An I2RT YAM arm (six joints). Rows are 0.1 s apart.
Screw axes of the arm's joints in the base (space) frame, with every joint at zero. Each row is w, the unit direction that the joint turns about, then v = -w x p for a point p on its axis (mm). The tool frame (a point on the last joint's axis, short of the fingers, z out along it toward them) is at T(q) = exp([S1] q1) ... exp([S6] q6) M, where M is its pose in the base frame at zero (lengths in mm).
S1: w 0 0 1 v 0 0 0
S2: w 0 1 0 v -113.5 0 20
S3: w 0 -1 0 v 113.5 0 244
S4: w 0 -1 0 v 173.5 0 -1
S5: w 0 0 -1 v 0 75 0
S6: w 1 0 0 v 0 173.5 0
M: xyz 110.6 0 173.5 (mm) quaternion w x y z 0.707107 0 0.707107 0
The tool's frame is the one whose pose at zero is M.
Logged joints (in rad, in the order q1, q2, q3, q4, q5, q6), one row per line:
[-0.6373 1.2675 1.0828 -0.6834 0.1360 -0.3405]
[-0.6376 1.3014 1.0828 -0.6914 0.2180 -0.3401]
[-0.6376 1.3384 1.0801 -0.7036 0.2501 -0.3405]
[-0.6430 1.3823 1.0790 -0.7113 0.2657 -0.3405]
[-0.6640 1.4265 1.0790 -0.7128 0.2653 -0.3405]
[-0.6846 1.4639 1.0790 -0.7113 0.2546 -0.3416]
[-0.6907 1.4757 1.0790 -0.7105 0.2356 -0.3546]
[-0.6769 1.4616 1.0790 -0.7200 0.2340 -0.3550]
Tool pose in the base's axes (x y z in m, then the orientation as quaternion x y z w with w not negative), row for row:
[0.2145 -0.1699 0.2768 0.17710 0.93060 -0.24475 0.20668]
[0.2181 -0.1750 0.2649 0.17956 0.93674 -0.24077 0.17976]
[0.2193 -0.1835 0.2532 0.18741 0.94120 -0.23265 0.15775]
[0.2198 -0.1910 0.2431 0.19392 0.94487 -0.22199 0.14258]
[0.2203 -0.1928 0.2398 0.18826 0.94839 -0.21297 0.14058]
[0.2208 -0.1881 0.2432 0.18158 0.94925 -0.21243 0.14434]
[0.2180 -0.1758 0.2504 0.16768 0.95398 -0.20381 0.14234]
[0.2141 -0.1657 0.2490 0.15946 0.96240 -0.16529 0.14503]
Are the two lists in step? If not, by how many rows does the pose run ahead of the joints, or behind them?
The pose runs 2 rows ahead of the joints: the pose in row i belongs to the joints in row i + 2.
